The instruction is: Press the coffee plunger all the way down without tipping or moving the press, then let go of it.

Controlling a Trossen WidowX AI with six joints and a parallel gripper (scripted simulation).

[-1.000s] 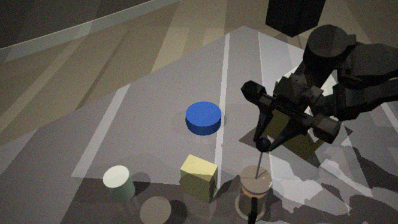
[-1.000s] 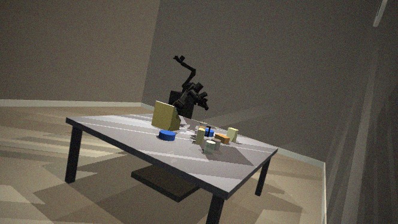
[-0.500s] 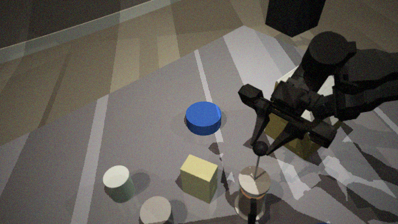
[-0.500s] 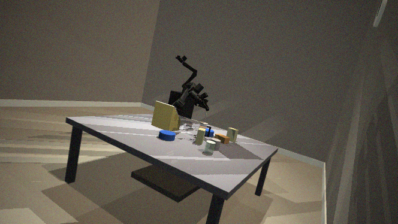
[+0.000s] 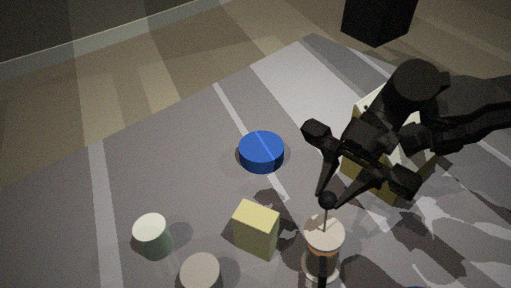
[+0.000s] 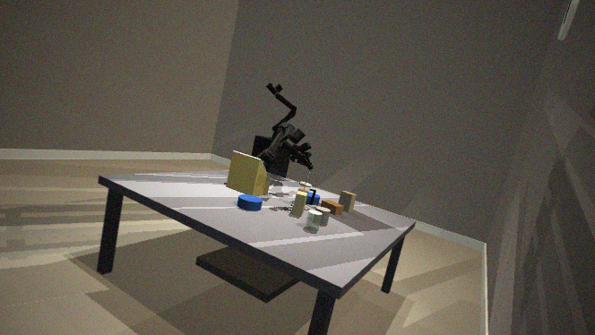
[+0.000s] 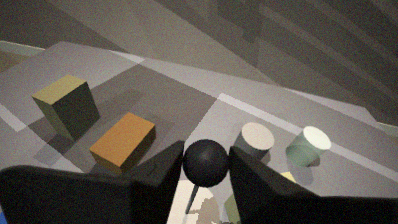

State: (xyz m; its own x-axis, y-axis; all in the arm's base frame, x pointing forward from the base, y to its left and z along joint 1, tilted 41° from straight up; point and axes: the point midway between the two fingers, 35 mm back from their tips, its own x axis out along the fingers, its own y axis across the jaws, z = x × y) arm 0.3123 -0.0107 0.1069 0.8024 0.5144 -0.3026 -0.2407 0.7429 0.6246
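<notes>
Now: the coffee press 10 mm behind my gripper tip, 10 mm to the left of it and 120 mm below it. From my gripper tip the other things lie so: pale green cylinder: 230 mm ahead, 230 mm to the right, 200 mm below; then orange block: 90 mm ahead, 160 mm to the left, 210 mm below.
</notes>
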